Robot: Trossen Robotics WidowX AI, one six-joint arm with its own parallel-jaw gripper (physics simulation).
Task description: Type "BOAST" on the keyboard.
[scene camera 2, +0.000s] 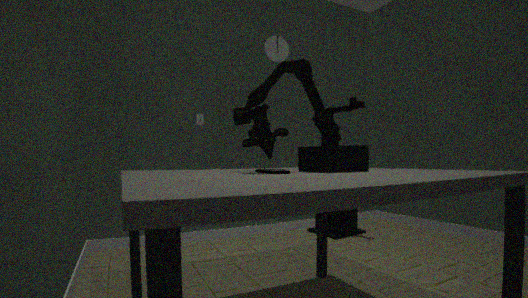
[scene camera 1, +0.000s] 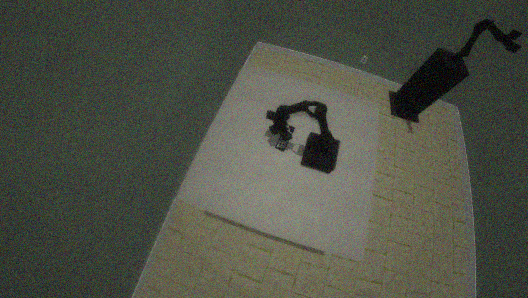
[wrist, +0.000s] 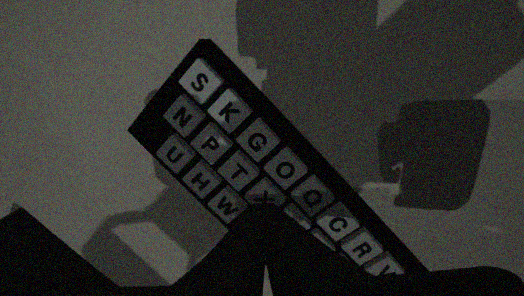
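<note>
The dark keyboard lies flat on the table, slanting through the wrist view. Its S key, O key and T key show there. The X key is partly covered by the fingertips. The A and B keys are hidden behind the fingers. My gripper is shut and empty, pointing down. In scene camera 2 its tips stand a little above the keyboard, not touching it. In scene camera 1 the hand covers part of the keyboard.
My arm's box-shaped base stands on the pale table, beside the keyboard. A second dark arm on a tall pedestal stands on the floor beyond the table. Arm shadows fall around the keyboard.
</note>
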